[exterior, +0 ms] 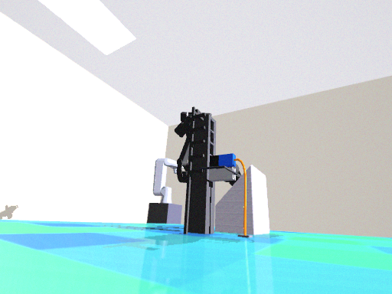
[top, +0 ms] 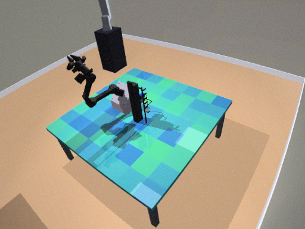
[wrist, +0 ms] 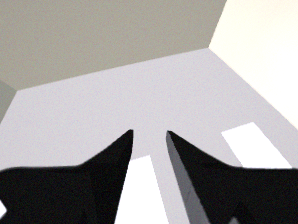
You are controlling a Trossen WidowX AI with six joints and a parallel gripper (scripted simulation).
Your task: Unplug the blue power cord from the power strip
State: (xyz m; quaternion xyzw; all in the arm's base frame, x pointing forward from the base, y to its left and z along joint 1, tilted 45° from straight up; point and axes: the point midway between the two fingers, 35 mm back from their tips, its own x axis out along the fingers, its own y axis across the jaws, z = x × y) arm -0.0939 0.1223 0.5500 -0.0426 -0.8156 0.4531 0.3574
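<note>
The blue plug lies 430 mm below my gripper tip, 400 mm ahead of it and 300 mm to the left of it.
</note>
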